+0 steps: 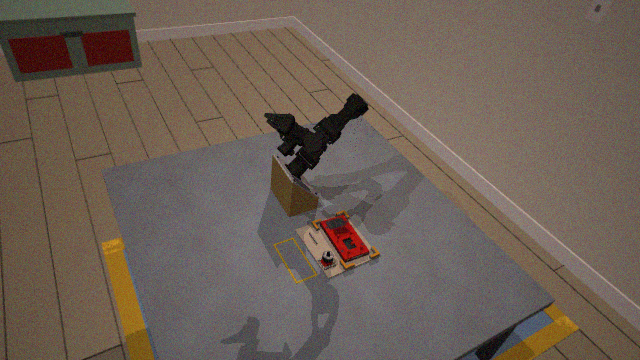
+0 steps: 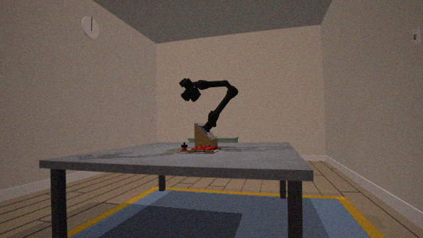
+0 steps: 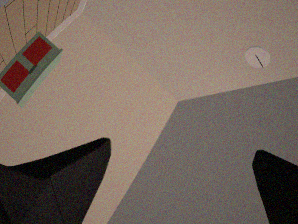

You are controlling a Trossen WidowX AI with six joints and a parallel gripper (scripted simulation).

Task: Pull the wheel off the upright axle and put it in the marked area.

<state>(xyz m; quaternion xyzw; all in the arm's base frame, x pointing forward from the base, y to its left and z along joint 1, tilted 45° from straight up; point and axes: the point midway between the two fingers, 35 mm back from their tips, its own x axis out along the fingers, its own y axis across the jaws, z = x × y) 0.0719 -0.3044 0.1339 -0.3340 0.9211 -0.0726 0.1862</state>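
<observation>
Right now the black wheel is 420 mm below my gripper tip, 320 mm ahead of it and 120 mm to the left of it. Also, from my gripper tip: base board: 440 mm below, 260 mm ahead, 220 mm to the left.
</observation>
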